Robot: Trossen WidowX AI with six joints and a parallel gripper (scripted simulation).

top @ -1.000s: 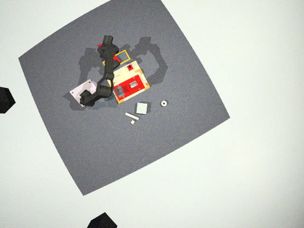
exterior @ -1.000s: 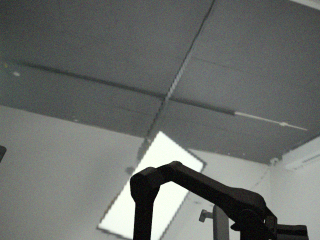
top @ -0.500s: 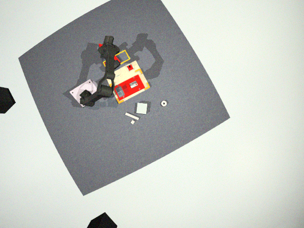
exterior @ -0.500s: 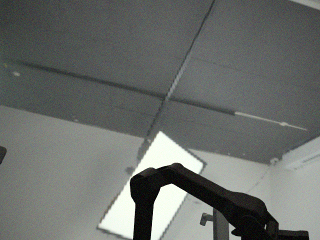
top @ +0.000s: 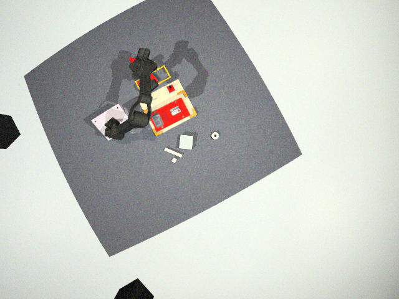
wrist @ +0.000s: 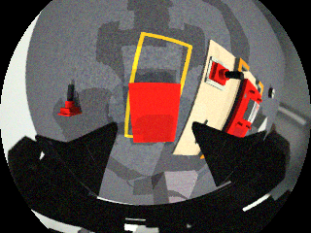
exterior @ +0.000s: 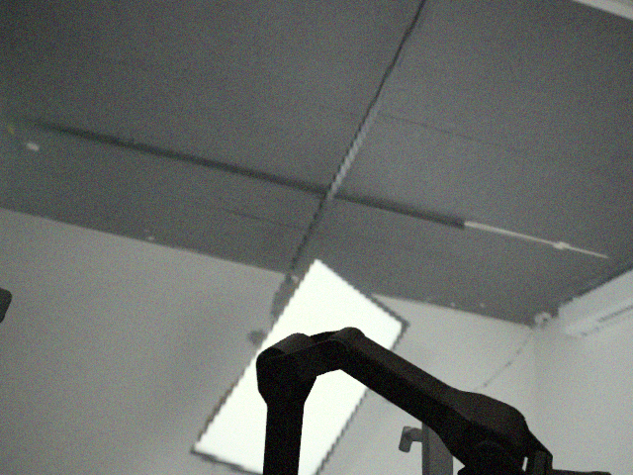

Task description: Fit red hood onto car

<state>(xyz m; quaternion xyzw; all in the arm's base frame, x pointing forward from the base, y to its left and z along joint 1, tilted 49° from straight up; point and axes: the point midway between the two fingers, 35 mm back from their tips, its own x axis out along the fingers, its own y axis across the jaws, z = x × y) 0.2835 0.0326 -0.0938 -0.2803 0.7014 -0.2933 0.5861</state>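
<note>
My gripper tip is now 40 mm above the red hood. Also, from my gripper tip: white bar 110 mm behind, 400 mm to the right, 50 mm below; then white block 30 mm behind, 400 mm to the right, 40 mm below; then cream jig 10 mm ahead, 200 mm to the right, 40 mm below.
</note>
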